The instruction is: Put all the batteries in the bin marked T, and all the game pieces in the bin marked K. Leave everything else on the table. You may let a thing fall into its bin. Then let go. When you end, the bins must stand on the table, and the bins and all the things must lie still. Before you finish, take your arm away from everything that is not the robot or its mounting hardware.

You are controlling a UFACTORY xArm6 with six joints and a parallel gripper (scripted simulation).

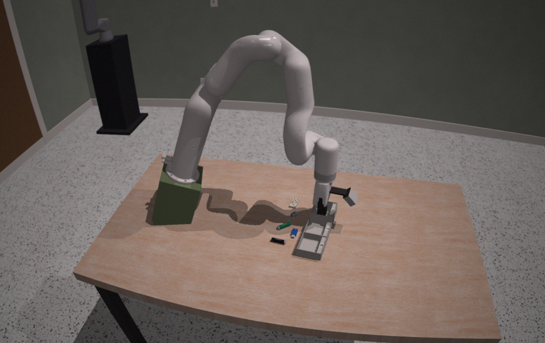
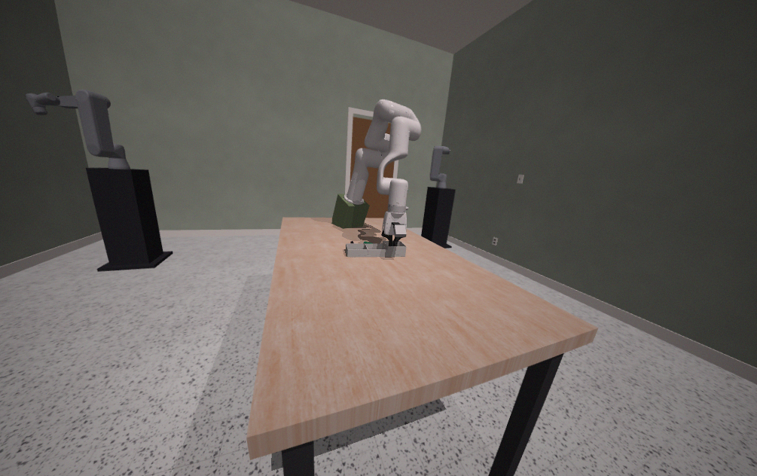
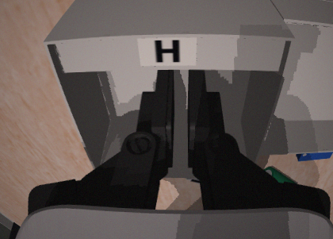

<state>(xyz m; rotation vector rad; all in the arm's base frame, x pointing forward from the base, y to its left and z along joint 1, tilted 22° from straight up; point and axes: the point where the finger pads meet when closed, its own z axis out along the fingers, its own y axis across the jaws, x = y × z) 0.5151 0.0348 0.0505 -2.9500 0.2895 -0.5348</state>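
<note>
Now: the white domino 11 cm behind my hand, 7 cm to the left of it and 3 cm below it. The rest, counted from my hand: bin 1 cm behind, 8 cm to the right, 1 cm below; grey object 10 cm behind, 3 cm below; blue item 9 cm behind, 10 cm to the right, 3 cm below.
</note>
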